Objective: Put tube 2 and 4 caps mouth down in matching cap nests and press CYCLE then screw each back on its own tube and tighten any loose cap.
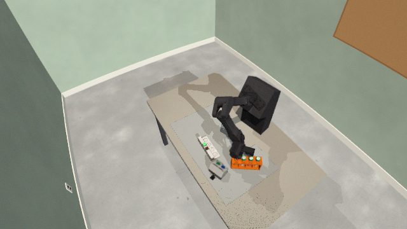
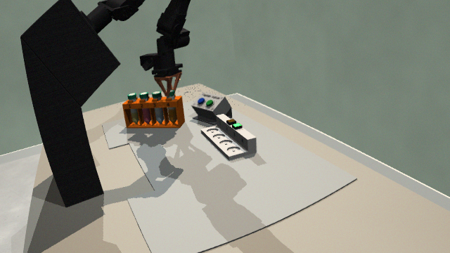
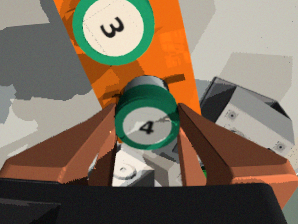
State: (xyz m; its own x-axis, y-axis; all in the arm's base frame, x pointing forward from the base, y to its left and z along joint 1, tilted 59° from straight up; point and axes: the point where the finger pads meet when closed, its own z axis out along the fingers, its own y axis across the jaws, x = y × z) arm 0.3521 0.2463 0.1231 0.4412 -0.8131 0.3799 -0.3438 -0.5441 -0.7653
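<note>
Right now my hand is 14 cm past the cap 1 and 6 cm to the right of it. Also, from my hand: green ready key (13 cm ahead, 2 cm to the right, 5 cm below); then blue cycle key (11 cm ahead, 2 cm to the left, 5 cm below).
</note>
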